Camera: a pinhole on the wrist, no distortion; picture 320 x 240 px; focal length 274.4 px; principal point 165.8 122.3 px. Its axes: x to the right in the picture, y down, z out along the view. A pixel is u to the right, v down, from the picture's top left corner.
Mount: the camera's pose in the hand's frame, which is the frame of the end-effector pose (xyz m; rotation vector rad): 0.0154 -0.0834 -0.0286 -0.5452 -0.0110 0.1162
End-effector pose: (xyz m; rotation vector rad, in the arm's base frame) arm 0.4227 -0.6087 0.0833 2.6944 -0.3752 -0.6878
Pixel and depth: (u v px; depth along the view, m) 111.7 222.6 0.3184
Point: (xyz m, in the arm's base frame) 0.2393 -0.7885 0.0262
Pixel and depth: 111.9 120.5 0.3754
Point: 0.1957 -0.7502 -0.0927
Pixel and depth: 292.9 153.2 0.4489
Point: 0.3914 -0.9517 -0.1857
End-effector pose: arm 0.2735 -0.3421 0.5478 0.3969 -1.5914 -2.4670
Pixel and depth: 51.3 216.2 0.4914
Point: 0.3922 -0.1288 0.9616
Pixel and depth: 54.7 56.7 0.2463
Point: 0.2884 -0.1242 0.6270
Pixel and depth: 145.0 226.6 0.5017
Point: 0.2398 -0.1996 0.9781
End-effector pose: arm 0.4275 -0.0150 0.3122 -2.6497 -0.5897 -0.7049
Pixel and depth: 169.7 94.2 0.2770
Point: 0.5405 0.0499 0.1274
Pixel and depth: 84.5 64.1 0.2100
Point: 0.4472 0.0595 0.1457
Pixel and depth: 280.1 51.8 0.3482
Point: 0.6898 0.1299 0.1300
